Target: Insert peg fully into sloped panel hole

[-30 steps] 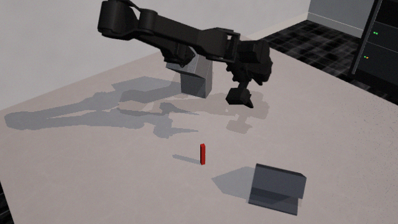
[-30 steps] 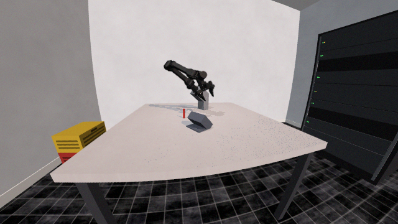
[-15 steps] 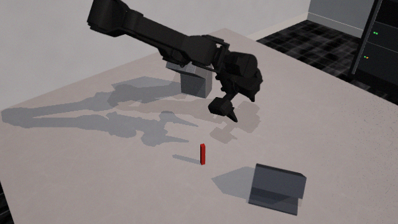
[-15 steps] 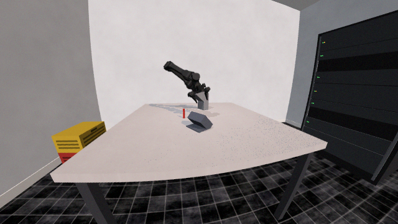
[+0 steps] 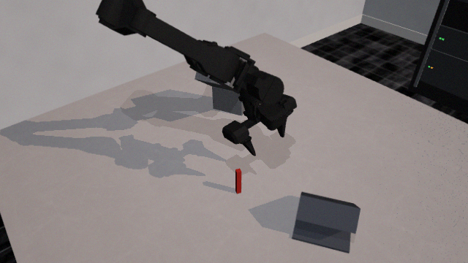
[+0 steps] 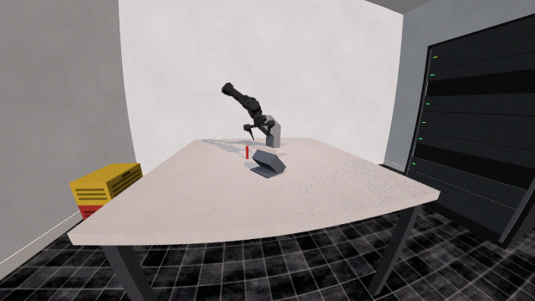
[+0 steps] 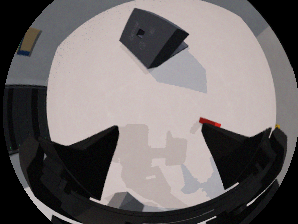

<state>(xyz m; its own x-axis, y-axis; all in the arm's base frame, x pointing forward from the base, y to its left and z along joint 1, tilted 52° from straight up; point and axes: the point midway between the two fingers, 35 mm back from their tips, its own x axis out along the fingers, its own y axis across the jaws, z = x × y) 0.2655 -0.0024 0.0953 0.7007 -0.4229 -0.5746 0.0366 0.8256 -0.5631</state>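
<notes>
Right now my hand is 10 mm past the red peg, 80 mm to the left of it and 120 mm above it.
</notes>
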